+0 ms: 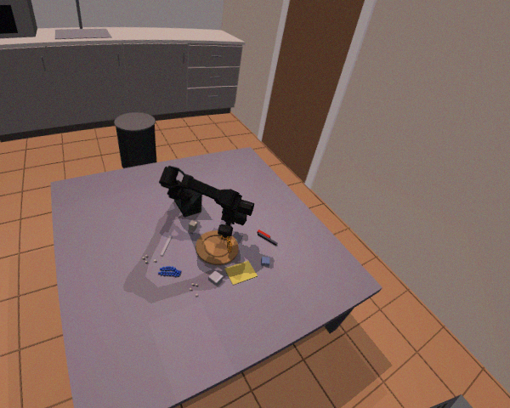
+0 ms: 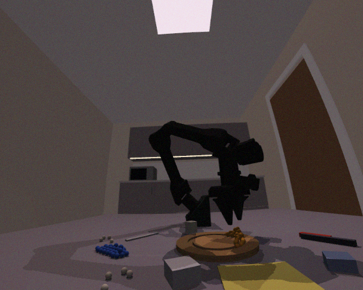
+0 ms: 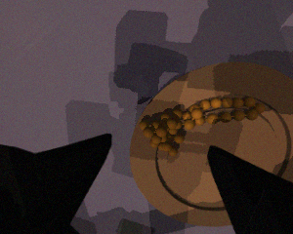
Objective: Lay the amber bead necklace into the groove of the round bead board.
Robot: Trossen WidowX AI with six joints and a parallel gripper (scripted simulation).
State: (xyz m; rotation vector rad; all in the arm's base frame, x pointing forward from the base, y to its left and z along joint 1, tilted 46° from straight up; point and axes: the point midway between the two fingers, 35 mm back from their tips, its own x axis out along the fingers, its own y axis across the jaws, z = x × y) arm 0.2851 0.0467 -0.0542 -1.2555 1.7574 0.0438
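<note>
My gripper tip is 3 cm short of the round wooden bead board, 7 cm to the left of it and 4 cm above it. The rest, counted from my gripper tip: blue block (21 cm ahead, 8 cm to the left, 4 cm below); then red-and-black tool (9 cm ahead, 18 cm to the left, 4 cm below); then yellow pad (20 cm ahead, 5 cm to the right, 4 cm below).
</note>
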